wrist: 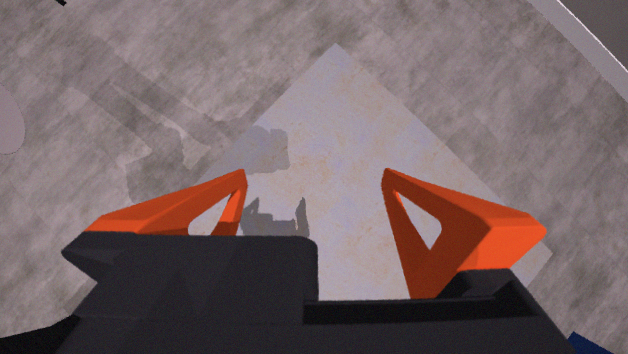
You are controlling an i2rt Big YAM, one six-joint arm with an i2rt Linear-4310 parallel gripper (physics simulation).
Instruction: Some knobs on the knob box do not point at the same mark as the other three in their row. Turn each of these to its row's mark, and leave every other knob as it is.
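Places are measured from the arm's base along level axes (x right, y ahead, z up), in millimetres.
Pixels of known places: gripper, fingertip midpoint: (314, 176).
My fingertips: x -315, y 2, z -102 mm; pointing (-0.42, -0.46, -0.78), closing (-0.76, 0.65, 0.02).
Behind a point stands the place of what it marks.
My gripper (314, 176) {x -315, y 2, z -102 mm} is open, with its two orange fingers wide apart and nothing between them. It hangs above a pale, speckled table top (350, 110) {x -483, y -61, z -376 mm}, whose far corner points up the wrist view. The knob box and its knobs do not show in this view. The gripper's dark body covers the lower part of the view and hides what lies under it.
Mottled grey floor (475, 65) surrounds the table top. A light wall edging (575, 45) runs across the top right corner. A blue object (589, 346) shows partly at bottom right, a pale rounded shape (9, 120) at the left edge. Shadows fall on table and floor.
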